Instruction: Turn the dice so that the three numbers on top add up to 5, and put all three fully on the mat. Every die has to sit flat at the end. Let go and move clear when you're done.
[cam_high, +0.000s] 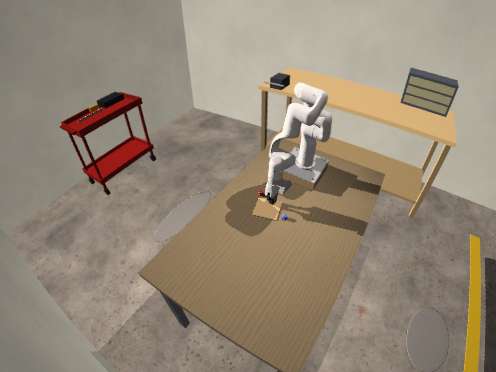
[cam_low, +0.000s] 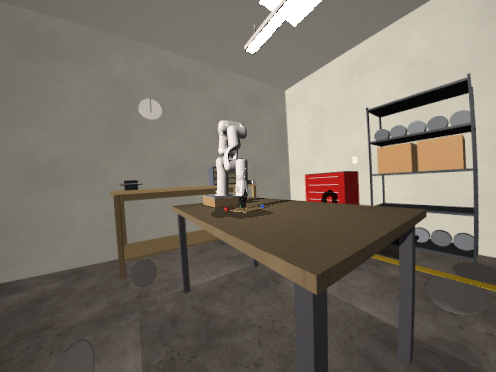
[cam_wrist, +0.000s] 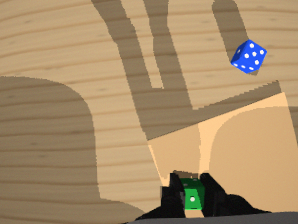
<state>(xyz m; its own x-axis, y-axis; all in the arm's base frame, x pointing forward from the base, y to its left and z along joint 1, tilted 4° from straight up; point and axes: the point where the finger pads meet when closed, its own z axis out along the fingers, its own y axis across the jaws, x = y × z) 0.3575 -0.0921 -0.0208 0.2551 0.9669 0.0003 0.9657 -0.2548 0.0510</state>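
Now: hand 1 cm above the green die. The rest, counted from my hand: tan mat (5 cm ahead, 1 cm to the right, 3 cm below); blue die (8 cm ahead, 10 cm to the left, 2 cm below); red die (4 cm behind, 9 cm to the right, 2 cm below).
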